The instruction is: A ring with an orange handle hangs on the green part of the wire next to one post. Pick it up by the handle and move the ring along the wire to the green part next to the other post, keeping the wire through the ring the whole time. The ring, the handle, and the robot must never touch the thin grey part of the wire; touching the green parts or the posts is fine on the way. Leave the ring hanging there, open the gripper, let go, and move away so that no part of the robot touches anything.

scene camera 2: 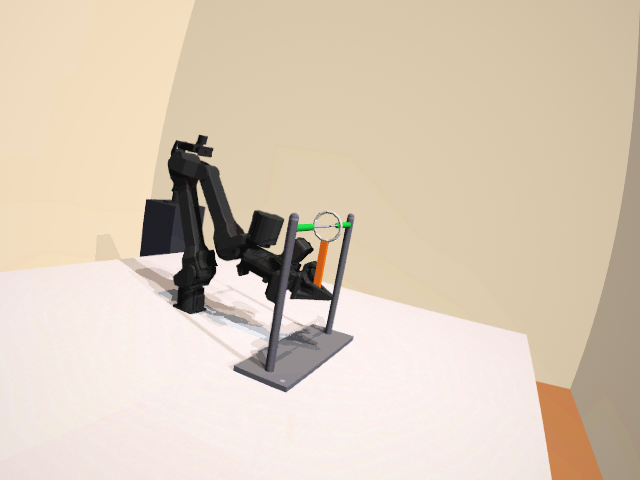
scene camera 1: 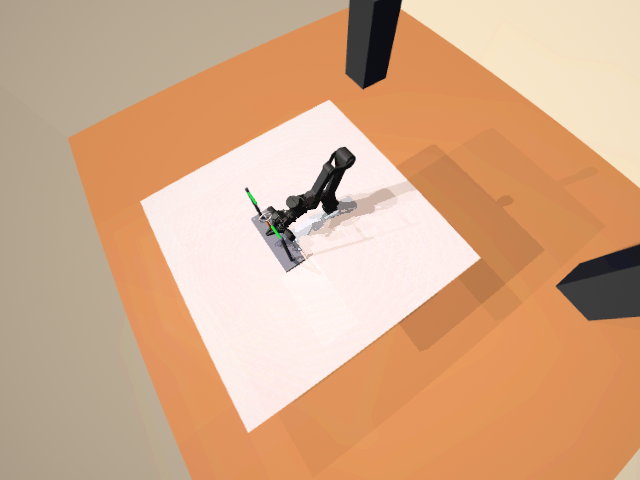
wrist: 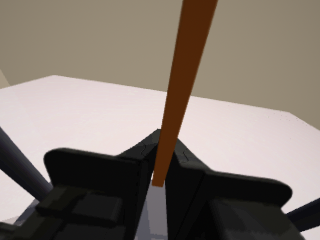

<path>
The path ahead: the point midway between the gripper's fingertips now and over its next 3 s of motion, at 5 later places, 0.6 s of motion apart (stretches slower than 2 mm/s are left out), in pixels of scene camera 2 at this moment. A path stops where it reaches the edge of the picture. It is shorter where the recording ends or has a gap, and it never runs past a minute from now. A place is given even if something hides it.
My gripper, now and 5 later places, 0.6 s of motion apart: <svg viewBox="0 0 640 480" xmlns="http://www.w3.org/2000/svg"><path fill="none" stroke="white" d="M331 298L335 296L337 295L340 294L340 294L336 300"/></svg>
</path>
